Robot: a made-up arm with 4 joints. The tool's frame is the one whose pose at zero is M. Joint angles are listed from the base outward.
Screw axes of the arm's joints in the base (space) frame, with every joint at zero. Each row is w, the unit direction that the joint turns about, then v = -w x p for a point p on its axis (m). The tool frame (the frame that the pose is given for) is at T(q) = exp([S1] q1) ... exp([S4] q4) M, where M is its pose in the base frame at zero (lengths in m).
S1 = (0, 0, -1, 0.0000, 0.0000, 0.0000)
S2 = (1, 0, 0, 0.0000, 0.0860, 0.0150)
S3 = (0, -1, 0, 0.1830, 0.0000, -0.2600)
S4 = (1, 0, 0, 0.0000, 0.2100, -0.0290)
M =
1 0 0 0.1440
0 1 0 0.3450
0 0 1 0.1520
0 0 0 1
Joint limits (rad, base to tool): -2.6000..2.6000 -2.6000..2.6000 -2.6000..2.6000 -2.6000..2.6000
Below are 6 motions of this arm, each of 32 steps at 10 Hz.
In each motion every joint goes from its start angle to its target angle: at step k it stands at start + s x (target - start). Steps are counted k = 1, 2, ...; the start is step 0. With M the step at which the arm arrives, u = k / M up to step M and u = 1 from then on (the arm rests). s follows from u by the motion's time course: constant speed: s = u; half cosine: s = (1 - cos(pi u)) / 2; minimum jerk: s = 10 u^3 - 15 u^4 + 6 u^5.
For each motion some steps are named. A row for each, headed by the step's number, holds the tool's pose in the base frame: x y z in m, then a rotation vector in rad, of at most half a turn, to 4 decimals.
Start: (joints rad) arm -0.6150 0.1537 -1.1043 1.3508
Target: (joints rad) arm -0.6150 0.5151 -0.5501 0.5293
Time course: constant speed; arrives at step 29
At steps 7, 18, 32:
7: 0.2874 0.3481 0.4872 0.9196 1.2676 0.0214
18: 0.1908 0.3022 0.5111 0.8678 1.1033 0.3262
32: 0.1027 0.2576 0.4949 0.8064 0.8683 0.5385

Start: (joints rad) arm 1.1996 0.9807 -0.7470 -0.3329
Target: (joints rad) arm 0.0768 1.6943 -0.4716 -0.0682
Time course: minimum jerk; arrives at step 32
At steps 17, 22, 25, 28, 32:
17: 0.0764 -0.0928 0.4405 1.2244 0.1003 -0.0549
22: 0.0909 -0.1402 0.4377 1.4427 0.1776 0.1963
25: 0.1063 -0.1590 0.4317 1.5359 0.2299 0.2885
28: 0.1169 -0.1683 0.4273 1.5864 0.2631 0.3349
32: 0.1201 -0.1707 0.4259 1.6006 0.2731 0.3475

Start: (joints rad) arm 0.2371 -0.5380 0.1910 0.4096
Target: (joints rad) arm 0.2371 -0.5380 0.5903 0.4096
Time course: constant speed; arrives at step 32
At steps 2, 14, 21, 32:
2: 0.2107 0.3383 0.0486 -0.1498 -0.1759 -0.1374
14: 0.1992 0.3301 0.0307 -0.1644 -0.3080 -0.0677
21: 0.1938 0.3247 0.0197 -0.1727 -0.3850 -0.0267
32: 0.1875 0.3154 0.0020 -0.1854 -0.5056 0.0382

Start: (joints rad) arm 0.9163 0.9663 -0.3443 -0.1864
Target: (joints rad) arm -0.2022 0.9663 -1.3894 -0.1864
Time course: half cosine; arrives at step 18
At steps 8, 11, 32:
8: 0.1411 0.0265 0.4343 0.8632 0.4790 0.0170
11: 0.1325 0.0331 0.4558 0.7724 0.8300 0.4359
32: 0.1449 0.0500 0.4798 0.5324 1.2691 0.9433

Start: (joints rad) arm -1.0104 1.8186 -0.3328 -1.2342
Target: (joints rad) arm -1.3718 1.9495 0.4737 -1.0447
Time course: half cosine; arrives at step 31
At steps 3, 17, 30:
3: -0.0538 0.1035 0.2136 0.5422 0.3205 1.3057
17: -0.0620 0.2168 0.2704 0.6642 0.4529 1.0215
30: -0.0573 0.2991 0.3019 0.7220 0.5432 0.7936

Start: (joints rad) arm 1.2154 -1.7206 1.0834 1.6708
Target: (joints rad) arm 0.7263 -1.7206 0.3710 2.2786
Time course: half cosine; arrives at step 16
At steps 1, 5, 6, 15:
1: 0.0886 0.1411 -0.0054 0.0434 0.1292 -0.1409
5: 0.1327 0.1644 0.0276 0.1551 0.1054 -0.1951
6: 0.1497 0.1731 0.0412 0.2007 0.0934 -0.2164
15: 0.2542 0.2245 0.1500 0.5662 -0.0474 -0.3629

